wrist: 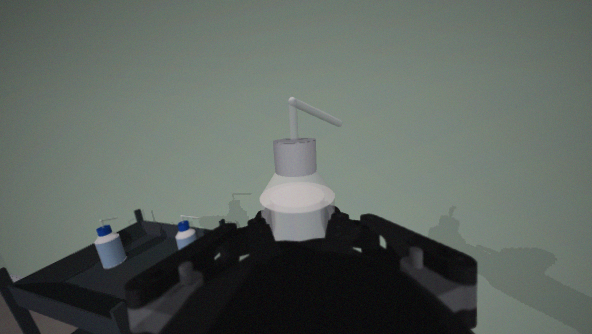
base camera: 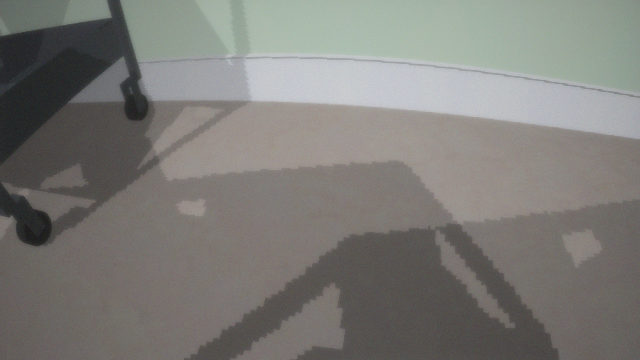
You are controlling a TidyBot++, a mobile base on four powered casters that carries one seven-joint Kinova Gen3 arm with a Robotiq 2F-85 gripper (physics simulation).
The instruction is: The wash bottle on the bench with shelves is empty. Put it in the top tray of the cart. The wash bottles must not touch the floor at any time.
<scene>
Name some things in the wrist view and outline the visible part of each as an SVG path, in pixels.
My gripper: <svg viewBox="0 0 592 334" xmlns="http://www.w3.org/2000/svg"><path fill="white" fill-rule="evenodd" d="M477 261L463 252L377 215L363 214L360 216L360 220L351 220L348 214L342 213L336 206L331 219L328 220L325 238L314 238L304 241L275 241L270 225L266 223L260 210L255 218L247 222L248 226L237 228L236 223L222 224L130 279L124 286L130 333L475 334L471 329L477 326ZM219 247L220 256L215 260L214 253L217 247ZM380 236L385 239L386 248L380 245Z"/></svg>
A white wash bottle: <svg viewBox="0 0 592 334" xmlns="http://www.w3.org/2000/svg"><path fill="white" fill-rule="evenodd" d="M290 97L288 100L290 138L273 141L275 173L260 195L261 215L266 220L266 223L270 225L275 241L304 241L314 238L325 238L328 220L331 219L331 215L335 211L335 194L316 170L316 139L298 138L297 109L337 127L342 126L342 121L295 97Z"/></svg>
</scene>
